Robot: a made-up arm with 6 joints. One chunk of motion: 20 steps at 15 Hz.
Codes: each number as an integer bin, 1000 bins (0 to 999) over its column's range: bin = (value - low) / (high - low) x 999, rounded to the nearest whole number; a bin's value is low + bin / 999 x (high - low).
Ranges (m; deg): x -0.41..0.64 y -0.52..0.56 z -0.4..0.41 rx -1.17..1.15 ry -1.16..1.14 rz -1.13..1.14
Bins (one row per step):
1: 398 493 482 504 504 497
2: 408 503 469 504 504 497
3: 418 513 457 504 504 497
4: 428 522 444 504 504 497
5: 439 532 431 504 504 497
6: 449 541 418 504 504 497
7: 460 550 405 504 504 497
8: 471 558 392 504 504 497
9: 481 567 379 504 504 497
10: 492 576 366 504 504 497
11: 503 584 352 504 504 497
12: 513 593 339 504 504 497
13: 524 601 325 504 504 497
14: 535 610 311 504 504 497
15: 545 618 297 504 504 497
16: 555 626 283 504 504 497
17: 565 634 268 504 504 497
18: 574 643 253 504 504 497
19: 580 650 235 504 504 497
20: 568 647 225 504 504 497
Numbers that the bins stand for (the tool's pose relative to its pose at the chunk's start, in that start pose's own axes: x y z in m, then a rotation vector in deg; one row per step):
1: 0.0083 0.0130 -0.0092 0.00 0.00 0.00
2: 0.0188 0.0238 -0.0197 0.00 0.00 0.00
3: 0.0293 0.0346 -0.0295 0.00 0.00 0.00
4: 0.0398 0.0443 -0.0400 0.00 0.00 0.00
5: 0.0514 0.0551 -0.0505 0.00 0.00 0.00
6: 0.0619 0.0649 -0.0611 0.00 0.00 0.00
7: 0.0735 0.0746 -0.0716 0.00 0.00 0.00
8: 0.0850 0.0832 -0.0822 0.00 0.00 0.00
9: 0.0956 0.0930 -0.0927 0.00 0.00 0.00
10: 0.1071 0.1027 -0.1032 0.00 0.00 0.00
11: 0.1187 0.1114 -0.1146 0.00 0.00 0.00
12: 0.1292 0.1211 -0.1251 0.00 0.00 0.00
13: 0.1408 0.1297 -0.1365 0.00 0.00 0.00
14: 0.1523 0.1395 -0.1478 0.00 0.00 0.00
15: 0.1628 0.1481 -0.1592 0.00 0.00 0.00
16: 0.1733 0.1568 -0.1705 0.00 0.00 0.00
17: 0.1838 0.1654 -0.1827 0.00 0.00 0.00
18: 0.1933 0.1751 -0.1949 0.00 0.00 0.00
19: 0.1996 0.1827 -0.2095 0.00 0.00 0.00
20: 0.1870 0.1795 -0.2176 0.00 0.00 0.00

